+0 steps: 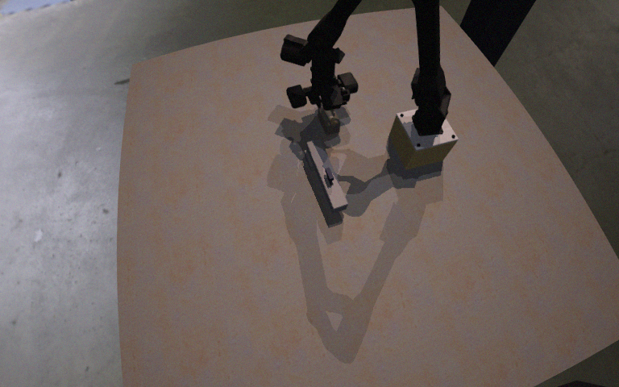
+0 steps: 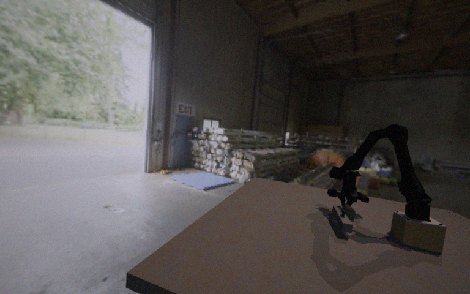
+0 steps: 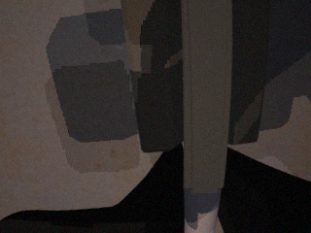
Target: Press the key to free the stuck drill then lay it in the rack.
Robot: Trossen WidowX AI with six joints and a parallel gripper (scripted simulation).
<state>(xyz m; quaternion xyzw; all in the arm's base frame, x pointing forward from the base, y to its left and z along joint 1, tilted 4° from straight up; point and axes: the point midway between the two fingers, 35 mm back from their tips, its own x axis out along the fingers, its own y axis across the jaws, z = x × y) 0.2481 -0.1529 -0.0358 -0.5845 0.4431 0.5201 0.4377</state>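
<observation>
Now: gripper tip 10 mm past the drill, 40 mm to the right of it and 40 mm below it. Round my gripper tip: grey fixture block 20 mm ahead, 230 mm to the left, 30 mm above; dark key 20 mm ahead, 250 mm to the left, 40 mm above.
</observation>
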